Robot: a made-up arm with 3 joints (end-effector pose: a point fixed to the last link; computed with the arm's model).
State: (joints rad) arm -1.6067 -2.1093 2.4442
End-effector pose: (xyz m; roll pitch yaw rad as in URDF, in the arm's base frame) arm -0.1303 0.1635 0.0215 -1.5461 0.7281 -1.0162
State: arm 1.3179 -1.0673 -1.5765
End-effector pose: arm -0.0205 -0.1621 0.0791 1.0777 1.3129 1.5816
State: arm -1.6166 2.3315 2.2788
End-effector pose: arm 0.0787 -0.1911 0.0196 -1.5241 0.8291 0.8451
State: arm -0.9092 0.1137 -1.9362
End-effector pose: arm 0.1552 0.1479 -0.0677 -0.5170 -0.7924 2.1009
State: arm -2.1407 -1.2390 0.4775
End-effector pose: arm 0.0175 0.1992 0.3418 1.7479 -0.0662 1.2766
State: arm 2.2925 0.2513 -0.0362
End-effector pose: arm 0.2718 -0.2114 0.1629 -2.2810 0.1925 0.1665
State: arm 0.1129 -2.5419 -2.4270
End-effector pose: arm -0.0281 -0.0892 0.1497 2.6374 -0.3573 0.8425
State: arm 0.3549 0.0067 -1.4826
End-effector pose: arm 0.1315 -0.0802 -0.1054 -0.0393 0.3529 1.4768
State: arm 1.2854 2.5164 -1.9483
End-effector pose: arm 0.1811 0.0587 0.1799 2.4208 1.2621 0.1811
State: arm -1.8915 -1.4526 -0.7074
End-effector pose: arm -0.0420 0.1163 0.2262 1.6425 -1.0249 1.3973
